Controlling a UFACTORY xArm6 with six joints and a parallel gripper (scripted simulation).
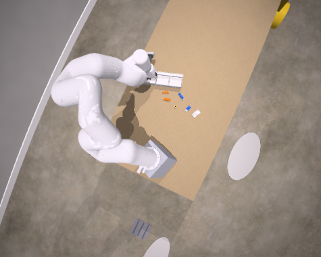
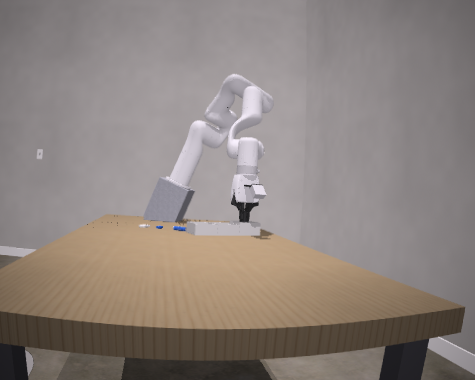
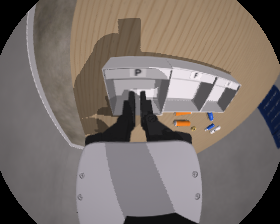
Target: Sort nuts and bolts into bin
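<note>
Right now my hand is 10 cm past the brass-coloured fastener, 23 cm to the left of it and 6 cm above it. The rest, counted from my hand: bin 3 cm ahead, 8 cm to the right, 4 cm below; long blue stick 2 cm behind, 23 cm to the right, 6 cm below; blue usb stick 8 cm behind, 31 cm to the right, 6 cm below.
</note>
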